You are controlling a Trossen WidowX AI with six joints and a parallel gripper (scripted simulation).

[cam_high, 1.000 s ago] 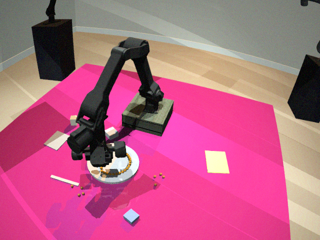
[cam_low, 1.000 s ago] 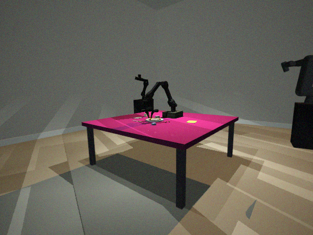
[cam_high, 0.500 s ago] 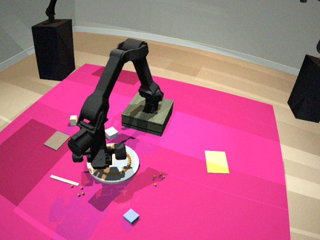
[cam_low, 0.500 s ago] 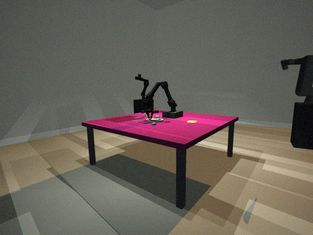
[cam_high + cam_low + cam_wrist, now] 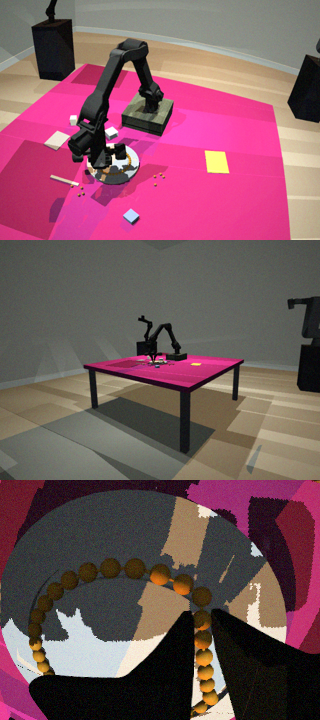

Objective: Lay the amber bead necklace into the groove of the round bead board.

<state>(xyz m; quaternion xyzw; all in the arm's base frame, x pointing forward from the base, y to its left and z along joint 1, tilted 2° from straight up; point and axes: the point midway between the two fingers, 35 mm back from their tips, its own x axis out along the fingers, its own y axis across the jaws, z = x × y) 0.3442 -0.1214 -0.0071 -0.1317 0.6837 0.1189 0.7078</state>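
Now: the round bead board 5 cm behind my gripper tip, 3 cm to the left of it and 1 cm below it. Also, from my gripper tip: white block: 20 cm behind, 2 cm to the right; then red-handled tool: 18 cm behind, 12 cm to the right, 1 cm below; then white strip: 12 cm to the right, 9 cm ahead, 1 cm below.
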